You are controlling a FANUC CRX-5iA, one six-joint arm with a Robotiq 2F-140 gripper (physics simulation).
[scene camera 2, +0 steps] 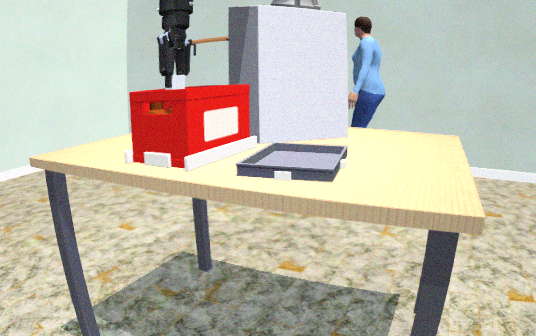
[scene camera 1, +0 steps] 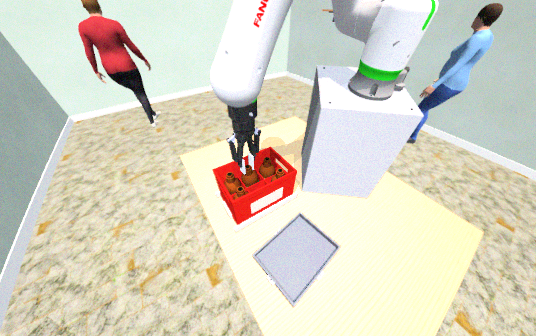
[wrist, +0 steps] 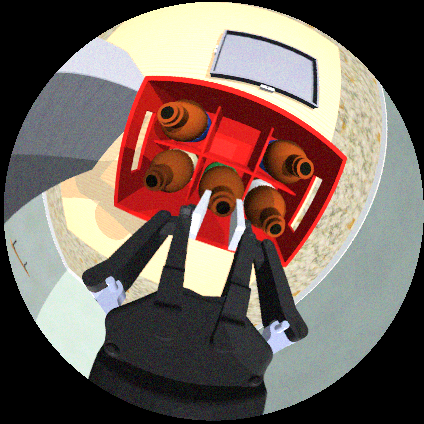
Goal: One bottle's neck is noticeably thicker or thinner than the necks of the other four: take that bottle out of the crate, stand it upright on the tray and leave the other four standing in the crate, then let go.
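Places are measured from the arm's base along level axes (x up, y ahead, z left), in centimetres.
Pixels of known places: gripper, fingertip midpoint: [scene camera 1: 247,170] [wrist: 220,204]; arm's base at its link origin: [scene camera 2: 292,8] [scene camera 1: 369,89].
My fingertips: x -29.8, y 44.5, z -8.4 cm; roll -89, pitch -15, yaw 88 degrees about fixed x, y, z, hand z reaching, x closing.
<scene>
Ahead of a thing's pixels: the offset from my fingertips to its top centre. "pt": to the spot under its first point. Level surfaces: height alone.
The red crate @[dz +4.7, dx +3.5, dy -1.8 cm] [scene camera 1: 242,212] [scene camera 2: 160,135] [wrist: 125,185] stands on the table and has compartments. My gripper [scene camera 1: 247,165] [scene camera 2: 173,82] [wrist: 220,204] points down over it, shut on the neck of the brown bottle with the green label @[dz +0.6, dx +2.6, dy -0.6 cm] [scene camera 1: 250,177] [wrist: 220,185]. That bottle is upright in the middle compartment of the row nearest my gripper in the wrist view. Four other brown bottles @[dz +7.8, dx +2.2, dy -11.4 cm] [wrist: 190,120] @[dz -0.8, dx +2.2, dy -9.5 cm] [wrist: 175,170] @[dz +10.4, dx +2.2, dy +6.0 cm] [wrist: 282,160] @[dz +1.7, dx +2.2, dy +7.7 cm] [wrist: 265,205] stand in the corner compartments. The other middle compartment is empty. The grey tray @[dz +33.7, dx -11.5, dy -5.9 cm] [scene camera 1: 295,260] [scene camera 2: 295,172] [wrist: 265,65] lies beside the crate, with nothing on it.
White strips @[pt dz +15.4, dx -12.5, dy -0.6 cm] [scene camera 2: 220,153] edge the crate's base on the wooden table @[dx -14.1 cm] [scene camera 1: 400,250] [scene camera 2: 400,175]. The robot's big grey pedestal [scene camera 1: 350,150] [scene camera 2: 302,75] stands close behind the crate. Two people [scene camera 1: 112,47] [scene camera 1: 465,60] stand beyond the table.
</scene>
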